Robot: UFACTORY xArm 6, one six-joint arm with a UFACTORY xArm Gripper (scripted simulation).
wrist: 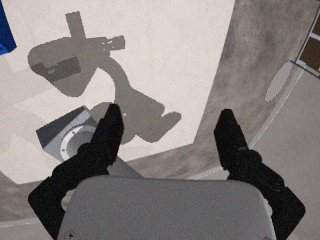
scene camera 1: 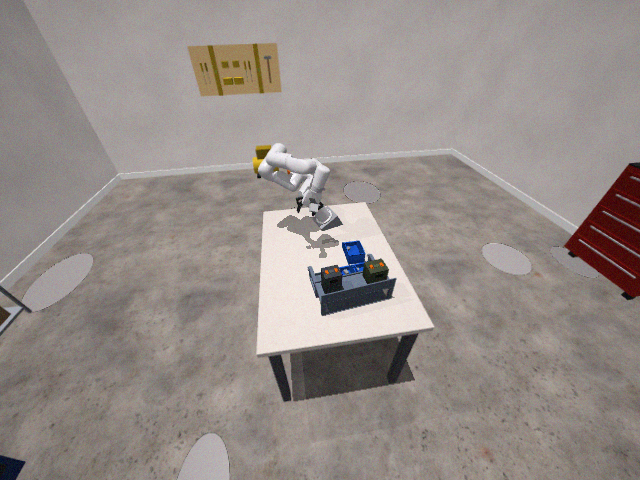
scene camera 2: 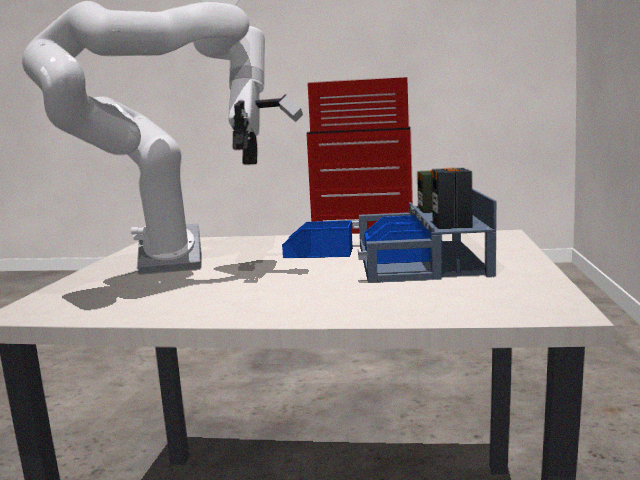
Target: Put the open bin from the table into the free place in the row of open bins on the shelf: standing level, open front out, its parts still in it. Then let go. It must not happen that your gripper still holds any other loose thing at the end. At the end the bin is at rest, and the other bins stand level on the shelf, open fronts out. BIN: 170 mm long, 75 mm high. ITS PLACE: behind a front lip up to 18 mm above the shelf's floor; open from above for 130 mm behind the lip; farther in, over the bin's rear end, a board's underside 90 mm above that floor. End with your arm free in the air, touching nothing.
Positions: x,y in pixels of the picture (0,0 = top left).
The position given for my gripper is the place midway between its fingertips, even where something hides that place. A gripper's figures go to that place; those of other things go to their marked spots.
Labels:
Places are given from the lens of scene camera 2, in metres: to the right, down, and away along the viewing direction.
my gripper (scene camera 2: pixel 245 157): -0.16, -0.17, 1.28
blue open bin (scene camera 2: pixel 320 239): 0.00, 0.00, 1.53
blue open bin (scene camera 2: pixel 403 231): 0.19, -0.02, 1.40

